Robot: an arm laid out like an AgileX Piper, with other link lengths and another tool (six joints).
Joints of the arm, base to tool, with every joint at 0 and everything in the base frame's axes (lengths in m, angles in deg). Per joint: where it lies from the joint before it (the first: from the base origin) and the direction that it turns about. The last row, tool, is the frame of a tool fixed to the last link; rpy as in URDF.
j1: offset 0 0 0.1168 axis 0 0 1
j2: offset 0 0 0 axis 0 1 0
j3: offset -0.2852 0 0.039 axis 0 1 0
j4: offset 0.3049 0 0.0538 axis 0.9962 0 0.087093
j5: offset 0 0 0 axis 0 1 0
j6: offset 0.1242 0 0.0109 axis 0.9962 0 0.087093
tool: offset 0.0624 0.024 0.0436 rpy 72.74 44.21 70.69
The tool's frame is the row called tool.
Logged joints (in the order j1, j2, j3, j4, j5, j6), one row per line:
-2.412, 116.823, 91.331, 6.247, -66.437, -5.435
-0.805, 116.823, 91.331, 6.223, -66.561, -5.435
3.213, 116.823, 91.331, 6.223, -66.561, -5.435
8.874, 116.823, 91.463, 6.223, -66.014, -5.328
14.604, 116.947, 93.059, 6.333, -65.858, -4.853
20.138, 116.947, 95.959, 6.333, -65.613, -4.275
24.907, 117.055, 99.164, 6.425, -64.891, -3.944
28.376, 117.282, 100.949, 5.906, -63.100, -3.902
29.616, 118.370, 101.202, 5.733, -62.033, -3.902
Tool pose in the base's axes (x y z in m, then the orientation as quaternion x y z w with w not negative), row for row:
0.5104, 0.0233, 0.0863, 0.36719, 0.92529, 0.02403, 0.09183
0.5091, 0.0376, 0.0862, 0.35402, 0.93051, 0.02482, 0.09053
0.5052, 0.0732, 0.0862, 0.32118, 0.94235, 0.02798, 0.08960
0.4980, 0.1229, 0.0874, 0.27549, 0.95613, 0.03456, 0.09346
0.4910, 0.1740, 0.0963, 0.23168, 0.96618, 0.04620, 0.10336
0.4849, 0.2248, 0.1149, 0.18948, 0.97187, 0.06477, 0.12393
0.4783, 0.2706, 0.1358, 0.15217, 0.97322, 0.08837, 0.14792
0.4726, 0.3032, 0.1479, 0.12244, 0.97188, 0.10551, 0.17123
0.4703, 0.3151, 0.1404, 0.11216, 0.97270, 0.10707, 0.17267
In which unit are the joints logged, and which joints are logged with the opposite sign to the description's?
The joints are logged in degrees. Opposite sign: j3, j5.
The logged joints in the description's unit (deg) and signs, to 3 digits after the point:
-2.412, 116.823, -91.331, 6.247, 66.437, -5.435
-0.805, 116.823, -91.331, 6.223, 66.561, -5.435
3.213, 116.823, -91.331, 6.223, 66.561, -5.435
8.874, 116.823, -91.463, 6.223, 66.014, -5.328
14.604, 116.947, -93.059, 6.333, 65.858, -4.853
20.138, 116.947, -95.959, 6.333, 65.613, -4.275
24.907, 117.055, -99.164, 6.425, 64.891, -3.944
28.376, 117.282, -100.949, 5.906, 63.100, -3.902
29.616, 118.370, -101.202, 5.733, 62.033, -3.902

